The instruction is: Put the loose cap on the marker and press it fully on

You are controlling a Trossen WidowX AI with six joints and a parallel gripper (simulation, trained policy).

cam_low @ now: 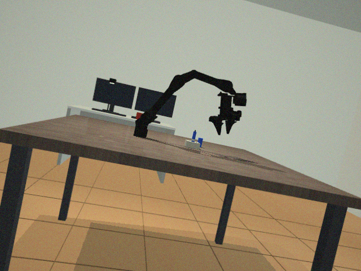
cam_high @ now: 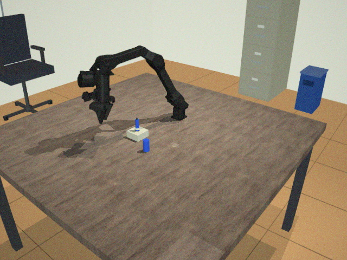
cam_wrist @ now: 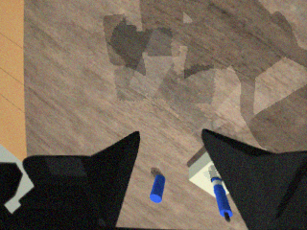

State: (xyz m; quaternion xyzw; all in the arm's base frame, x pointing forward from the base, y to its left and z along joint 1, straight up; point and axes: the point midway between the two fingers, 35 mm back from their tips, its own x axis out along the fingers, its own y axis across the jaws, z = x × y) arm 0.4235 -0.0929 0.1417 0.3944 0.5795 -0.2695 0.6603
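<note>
The blue cap lies 70 mm behind my gripper tip, 190 mm to the left of it and 80 mm below it. Round my gripper tip: white holder block: 140 mm behind, 70 mm to the left, 90 mm below.
</note>
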